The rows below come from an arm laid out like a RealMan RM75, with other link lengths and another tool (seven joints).
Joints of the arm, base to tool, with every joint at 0 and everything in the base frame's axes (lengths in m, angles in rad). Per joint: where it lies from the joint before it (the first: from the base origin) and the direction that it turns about. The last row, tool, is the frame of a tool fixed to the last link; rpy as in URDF.
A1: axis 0 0 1 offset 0 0 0.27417
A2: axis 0 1 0 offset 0 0 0
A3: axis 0 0 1 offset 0 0 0.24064
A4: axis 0 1 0 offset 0 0 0
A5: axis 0 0 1 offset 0 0 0.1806
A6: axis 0 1 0 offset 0 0 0
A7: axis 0 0 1 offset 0 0 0.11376
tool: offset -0.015 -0.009 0.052 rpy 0.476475 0 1.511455
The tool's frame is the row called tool.
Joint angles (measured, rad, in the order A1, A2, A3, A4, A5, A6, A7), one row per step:
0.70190 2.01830 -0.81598 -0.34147 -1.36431 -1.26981 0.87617
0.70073 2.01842 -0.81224 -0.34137 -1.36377 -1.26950 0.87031
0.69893 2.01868 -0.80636 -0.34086 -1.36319 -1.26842 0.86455
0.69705 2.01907 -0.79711 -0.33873 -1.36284 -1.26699 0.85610
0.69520 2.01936 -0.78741 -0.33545 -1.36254 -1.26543 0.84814
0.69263 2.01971 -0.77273 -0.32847 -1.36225 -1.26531 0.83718
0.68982 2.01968 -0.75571 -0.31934 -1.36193 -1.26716 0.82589
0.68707 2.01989 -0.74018 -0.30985 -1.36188 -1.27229 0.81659
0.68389 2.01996 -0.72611 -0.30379 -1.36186 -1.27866 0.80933
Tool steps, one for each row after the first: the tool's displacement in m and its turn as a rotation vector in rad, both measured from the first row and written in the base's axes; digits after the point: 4 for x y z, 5 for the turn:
0.0006 0.0001 0.0007 0.00612 -0.00114 -0.00012
0.0016 0.0002 0.0016 0.01353 -0.00106 -0.00281
0.0031 0.0004 0.0027 0.02354 -0.00052 -0.00699
0.0048 0.0006 0.0037 0.03283 0.00074 -0.01248
0.0073 0.0005 0.0049 0.04419 0.00476 -0.02054
0.0100 0.0001 0.0062 0.05556 0.01118 -0.02943
0.0122 -0.0007 0.0071 0.06345 0.01962 -0.03596
0.0140 -0.0016 0.0085 0.07145 0.02779 -0.04006

